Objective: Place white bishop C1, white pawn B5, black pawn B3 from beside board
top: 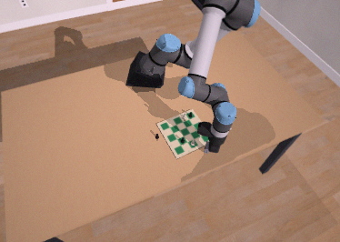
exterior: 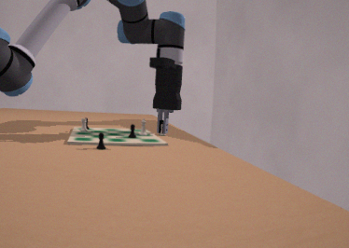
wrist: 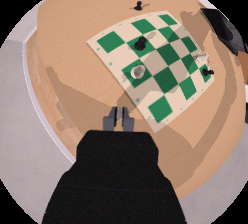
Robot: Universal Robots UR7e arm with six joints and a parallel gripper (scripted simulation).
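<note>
Right now my hand is 10 mm above the white pawn. Also, from my hand: chessboard (140 mm behind, 50 mm to the right, 20 mm below).
</note>
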